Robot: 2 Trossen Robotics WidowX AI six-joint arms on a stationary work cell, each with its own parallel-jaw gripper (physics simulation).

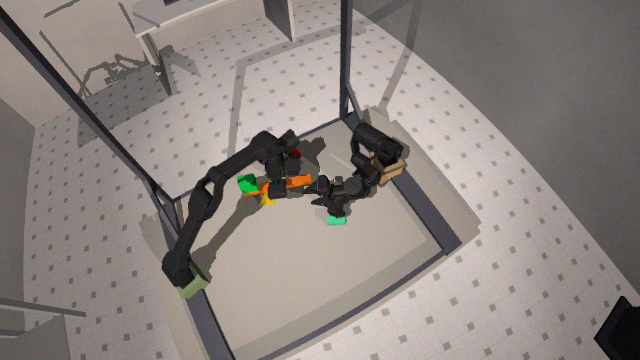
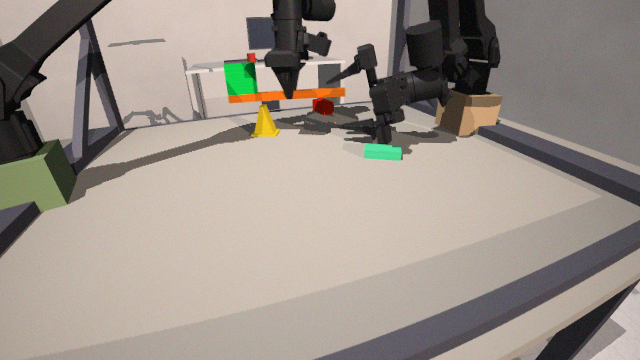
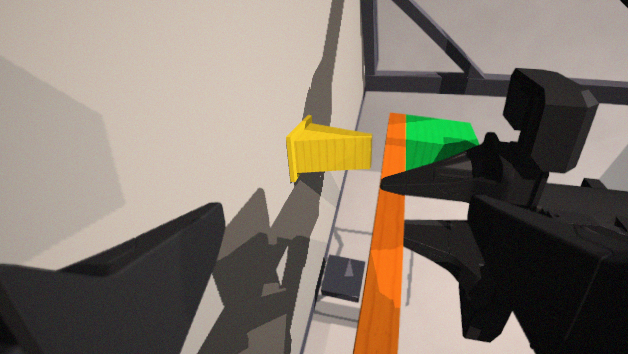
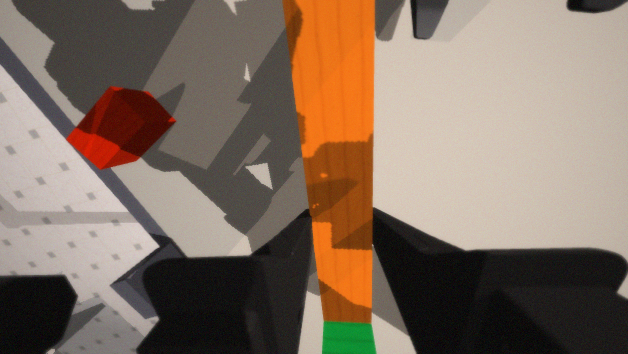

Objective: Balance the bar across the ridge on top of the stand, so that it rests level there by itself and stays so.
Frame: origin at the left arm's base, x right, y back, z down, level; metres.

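Seen in the pictures: left gripper, fingertip midpoint: [image 1: 306, 197] [image 2: 332, 105] [image 3: 346, 211] [image 4: 467, 31]; right gripper, fingertip midpoint: [image 1: 279, 185] [image 2: 291, 97] [image 3: 379, 206] [image 4: 339, 214]; left arm's base, origin of the base link: [image 1: 387, 158] [image 2: 470, 92]; right arm's base, origin of the base link: [image 1: 184, 277] [image 2: 14, 155].
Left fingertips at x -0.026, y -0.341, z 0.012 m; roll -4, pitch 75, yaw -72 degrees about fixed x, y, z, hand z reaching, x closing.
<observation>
Offsets run from my left fingertips to a thing's middle.
The orange bar @[dz -0.043, dx +0.090, dy -0.084 m] [image 1: 300, 181] [image 2: 320, 93] [image 3: 386, 270] [image 4: 337, 100] has a green block @[dz -0.047, dx +0.112, dy -0.180 m] [image 1: 247, 183] [image 2: 240, 80] [image 3: 435, 135] [image 4: 348, 340] on top at its left end. My right gripper [image 2: 290, 95] [image 3: 379, 206] [image 4: 339, 214] is shut on the bar and holds it a little above the yellow stand [image 1: 267, 200] [image 2: 265, 122] [image 3: 335, 150]. A narrow gap shows between the stand's ridge and the bar. The stand is under the bar's left half. My left gripper [image 1: 310, 196] [image 2: 334, 104] is open and empty near the bar's right end, one finger higher than the other.
A red block @[dz +0.060, dx +0.248, dy +0.030 m] [image 1: 295, 152] [image 2: 323, 106] [image 4: 120, 127] lies on the table behind the bar. A teal block @[dz +0.069, dx -0.094, dy +0.073 m] [image 1: 336, 220] [image 2: 382, 152] lies beneath and in front of the left gripper. The arms stand on a tan block @[dz +0.033, dx +0.026, dy +0.341 m] [image 2: 467, 114] and an olive block @[dz +0.038, dx -0.123, dy -0.516 m] [image 2: 30, 182].
</observation>
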